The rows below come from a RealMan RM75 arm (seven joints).
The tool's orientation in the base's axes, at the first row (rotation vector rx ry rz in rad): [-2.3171, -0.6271, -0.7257]
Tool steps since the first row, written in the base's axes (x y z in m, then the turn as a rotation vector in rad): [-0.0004, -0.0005, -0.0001, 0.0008, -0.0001, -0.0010]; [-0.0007, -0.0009, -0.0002, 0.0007, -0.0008, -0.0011]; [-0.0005, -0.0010, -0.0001, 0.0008, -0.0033, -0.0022]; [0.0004, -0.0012, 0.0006, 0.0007, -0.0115, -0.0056]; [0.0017, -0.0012, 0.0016, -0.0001, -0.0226, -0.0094]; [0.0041, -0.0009, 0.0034, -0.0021, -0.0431, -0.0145]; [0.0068, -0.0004, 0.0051, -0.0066, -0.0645, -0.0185]
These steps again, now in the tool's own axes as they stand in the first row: [-0.0005, 0.0002, -0.0004, -0.0001, 0.0010, 0.0009]; [-0.0009, 0.0003, -0.0007, -0.0004, 0.0014, 0.0004]; [-0.0007, 0.0004, -0.0008, -0.0016, 0.0037, -0.0005]; [0.0004, 0.0008, -0.0011, -0.0058, 0.0107, -0.0039]; [0.0020, 0.0012, -0.0013, -0.0116, 0.0195, -0.0092]; [0.0049, 0.0016, -0.0015, -0.0213, 0.0347, -0.0204]; [0.0081, 0.0022, -0.0013, -0.0324, 0.0485, -0.0338]
